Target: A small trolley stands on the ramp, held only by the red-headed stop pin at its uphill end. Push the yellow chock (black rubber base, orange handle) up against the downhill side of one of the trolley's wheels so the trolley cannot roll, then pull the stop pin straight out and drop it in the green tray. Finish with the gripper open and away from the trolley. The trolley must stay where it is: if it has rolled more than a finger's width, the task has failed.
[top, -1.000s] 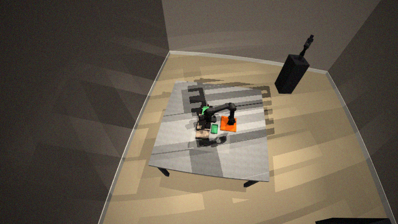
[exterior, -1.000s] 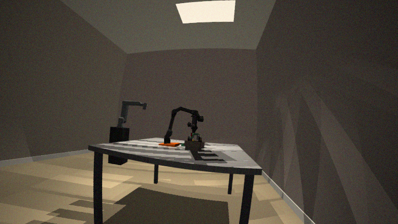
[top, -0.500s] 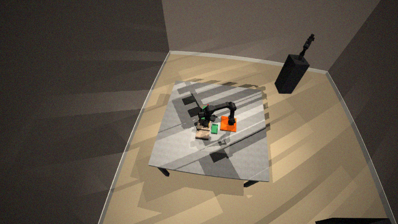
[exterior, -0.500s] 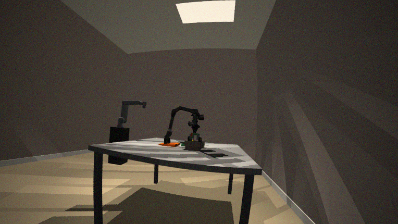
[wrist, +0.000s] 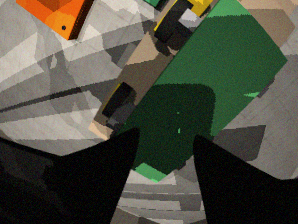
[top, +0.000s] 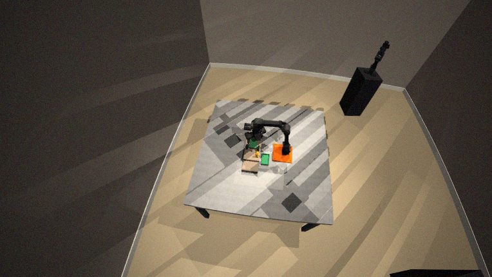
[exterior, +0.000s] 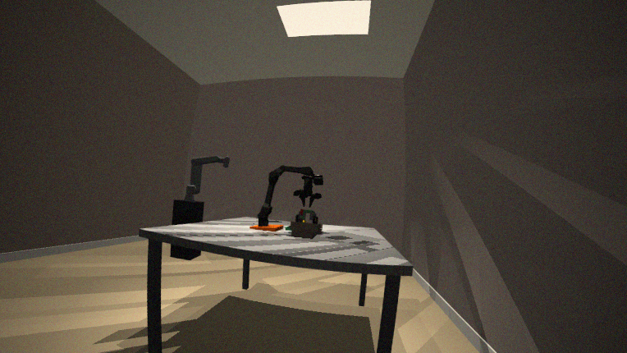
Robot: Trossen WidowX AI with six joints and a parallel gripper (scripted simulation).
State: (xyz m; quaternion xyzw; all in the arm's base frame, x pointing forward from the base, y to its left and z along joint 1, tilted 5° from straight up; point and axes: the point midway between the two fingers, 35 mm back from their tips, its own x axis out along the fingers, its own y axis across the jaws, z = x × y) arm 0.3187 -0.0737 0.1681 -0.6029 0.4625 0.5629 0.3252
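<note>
The red-headed stop pin is 100 mm to the right of my gripper tip, 50 mm below it and 30 mm behind it. Round my gripper tip: tan ramp: 130 mm below, 10 mm to the left, 10 mm ahead; then yellow chock: 130 mm to the left, 100 mm below, 20 mm behind; then green trolley: 70 mm below, 10 mm to the left, 10 mm ahead.
</note>
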